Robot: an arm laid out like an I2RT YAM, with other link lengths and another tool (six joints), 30 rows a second.
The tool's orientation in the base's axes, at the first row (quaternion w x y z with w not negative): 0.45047 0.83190 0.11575 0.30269
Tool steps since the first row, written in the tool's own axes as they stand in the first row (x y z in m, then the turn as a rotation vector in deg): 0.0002 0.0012 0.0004 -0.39 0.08 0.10; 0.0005 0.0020 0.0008 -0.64 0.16 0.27; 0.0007 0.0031 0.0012 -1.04 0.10 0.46; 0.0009 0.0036 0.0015 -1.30 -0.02 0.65; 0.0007 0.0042 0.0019 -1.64 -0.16 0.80; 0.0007 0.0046 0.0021 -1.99 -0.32 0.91; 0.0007 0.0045 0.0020 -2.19 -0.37 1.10; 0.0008 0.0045 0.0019 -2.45 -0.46 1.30; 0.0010 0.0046 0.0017 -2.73 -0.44 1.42; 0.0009 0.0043 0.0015 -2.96 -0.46 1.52; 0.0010 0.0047 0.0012 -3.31 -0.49 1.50
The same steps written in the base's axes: 0.0003 -0.0009 0.0009 -0.25 -0.29 -0.13; 0.0007 -0.0014 0.0015 -0.35 -0.57 -0.24; 0.0010 -0.0022 0.0023 -0.55 -0.85 -0.52; 0.0013 -0.0026 0.0027 -0.63 -1.04 -0.80; 0.0014 -0.0033 0.0029 -0.80 -1.22 -1.11; 0.0015 -0.0037 0.0032 -0.99 -1.36 -1.43; 0.0014 -0.0036 0.0031 -1.03 -1.56 -1.63; 0.0014 -0.0035 0.0032 -1.11 -1.76 -1.89; 0.0015 -0.0033 0.0035 -1.26 -1.99 -2.03; 0.0013 -0.0030 0.0033 -1.38 -2.15 -2.18; 0.0011 -0.0030 0.0038 -1.66 -2.28 -2.34
